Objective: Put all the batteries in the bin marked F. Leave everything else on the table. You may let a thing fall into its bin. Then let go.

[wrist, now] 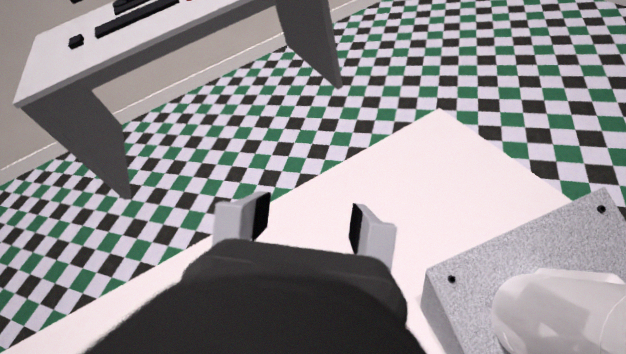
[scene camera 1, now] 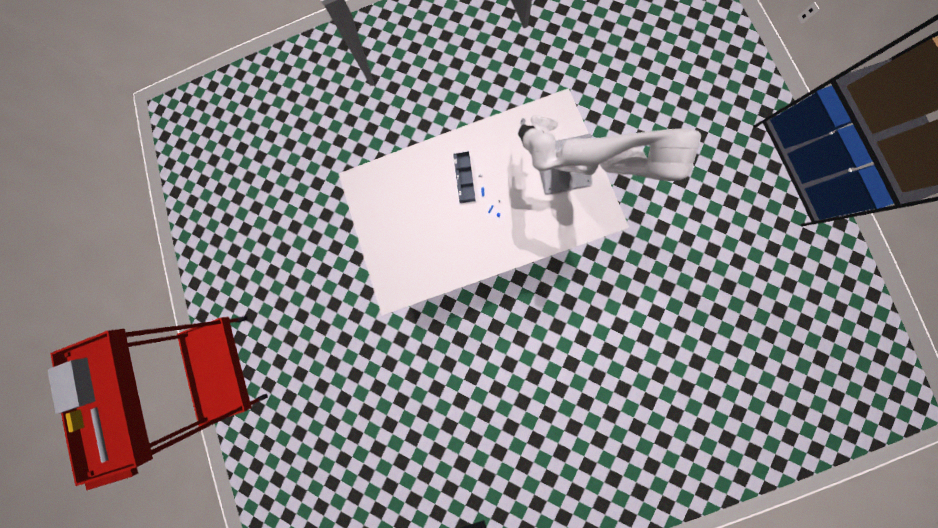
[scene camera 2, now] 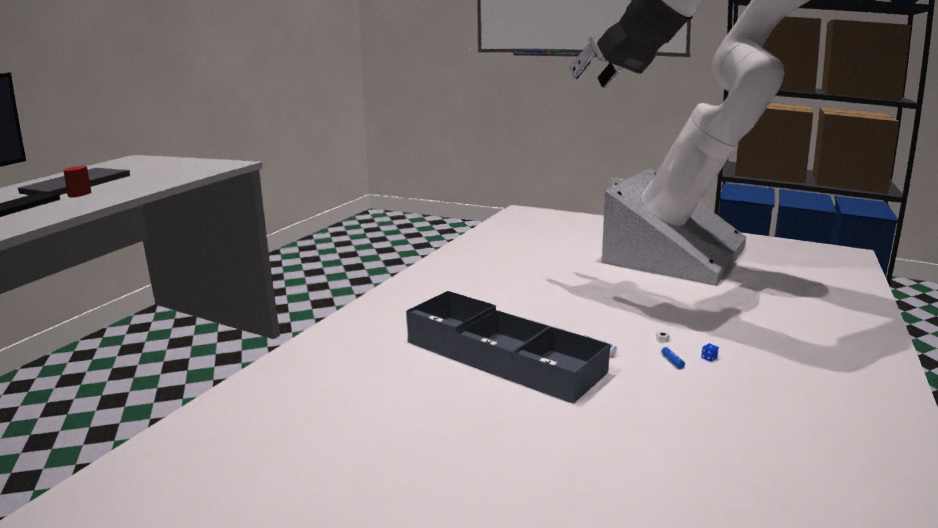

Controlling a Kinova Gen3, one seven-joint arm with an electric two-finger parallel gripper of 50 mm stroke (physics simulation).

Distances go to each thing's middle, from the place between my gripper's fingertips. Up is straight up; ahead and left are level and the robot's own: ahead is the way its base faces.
Right now my hand is 290 mm short of the dark three-compartment bin tray (scene camera 2: 565, 365), 40 mm to the left of it and 300 mm above it.
